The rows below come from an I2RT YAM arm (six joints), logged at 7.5 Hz.
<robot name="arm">
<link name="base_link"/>
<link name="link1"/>
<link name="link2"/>
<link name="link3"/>
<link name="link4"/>
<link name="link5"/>
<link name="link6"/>
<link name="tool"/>
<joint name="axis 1" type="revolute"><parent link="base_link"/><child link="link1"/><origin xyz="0 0 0.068" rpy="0 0 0"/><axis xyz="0 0 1"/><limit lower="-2.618" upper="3.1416"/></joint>
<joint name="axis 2" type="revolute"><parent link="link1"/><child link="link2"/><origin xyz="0.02 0.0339 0.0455" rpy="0 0 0"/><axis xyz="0 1 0"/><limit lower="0" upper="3.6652"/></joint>
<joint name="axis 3" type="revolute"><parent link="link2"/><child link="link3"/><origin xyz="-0.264 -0.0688 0" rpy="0 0 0"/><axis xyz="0 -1 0"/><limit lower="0" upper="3.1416"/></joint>
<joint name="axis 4" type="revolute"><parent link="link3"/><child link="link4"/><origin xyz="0.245 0.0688 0.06" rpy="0 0 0"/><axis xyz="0 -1 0"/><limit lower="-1.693" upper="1.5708"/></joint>
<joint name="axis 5" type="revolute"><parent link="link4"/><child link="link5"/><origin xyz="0.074 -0.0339 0.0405" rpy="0 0 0"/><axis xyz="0 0 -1"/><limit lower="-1.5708" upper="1.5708"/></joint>
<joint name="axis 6" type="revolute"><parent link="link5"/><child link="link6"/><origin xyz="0.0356 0 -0.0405" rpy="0 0 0"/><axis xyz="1 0 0"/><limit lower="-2.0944" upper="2.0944"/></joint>
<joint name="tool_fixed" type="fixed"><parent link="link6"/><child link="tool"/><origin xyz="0 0 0" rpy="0 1.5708 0"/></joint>
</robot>
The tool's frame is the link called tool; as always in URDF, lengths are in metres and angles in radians.
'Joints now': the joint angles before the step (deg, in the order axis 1, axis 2, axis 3, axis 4, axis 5, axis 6). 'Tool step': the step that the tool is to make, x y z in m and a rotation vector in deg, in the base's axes. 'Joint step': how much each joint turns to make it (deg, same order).
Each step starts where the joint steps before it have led.
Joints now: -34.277, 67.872, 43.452, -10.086, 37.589, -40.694
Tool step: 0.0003, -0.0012, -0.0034, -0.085, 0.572, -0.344
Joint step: -0.143, 0.502, -0.415, 0.654, 0.389, -0.264
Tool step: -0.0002, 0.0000, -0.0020, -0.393, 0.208, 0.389
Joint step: -0.037, -0.034, -0.658, 1.146, -0.101, -0.767
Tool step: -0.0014, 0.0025, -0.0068, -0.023, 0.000, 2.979
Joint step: 0.010, -0.693, -2.315, 2.870, -2.462, -2.069
